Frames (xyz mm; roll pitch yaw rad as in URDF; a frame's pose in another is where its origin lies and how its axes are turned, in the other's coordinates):
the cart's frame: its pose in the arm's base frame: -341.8 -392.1 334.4 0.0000 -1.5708 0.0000
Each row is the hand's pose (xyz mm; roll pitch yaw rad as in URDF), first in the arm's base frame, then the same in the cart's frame.
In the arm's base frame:
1: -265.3 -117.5 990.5 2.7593 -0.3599 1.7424
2: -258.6 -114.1 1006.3 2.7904 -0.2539 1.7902
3: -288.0 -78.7 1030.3 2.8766 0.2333 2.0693
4: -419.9 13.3 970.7 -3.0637 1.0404 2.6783
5: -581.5 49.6 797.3 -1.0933 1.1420 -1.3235
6: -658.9 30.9 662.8 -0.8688 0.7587 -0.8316
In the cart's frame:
1: 656.1 274.6 -76.5 -1.8921 -0.1605 1.2060
2: 671.9 278.0 -83.2 -1.8660 -0.2123 1.3109
3: 695.9 313.4 -53.8 -1.9610 -0.4838 1.8350
4: 636.3 405.4 78.1 -2.5388 -0.4696 2.8853
5: 462.9 441.7 239.7 -2.8898 0.1019 -2.7244
6: 328.4 423.0 317.1 -2.9998 0.5108 -2.4794

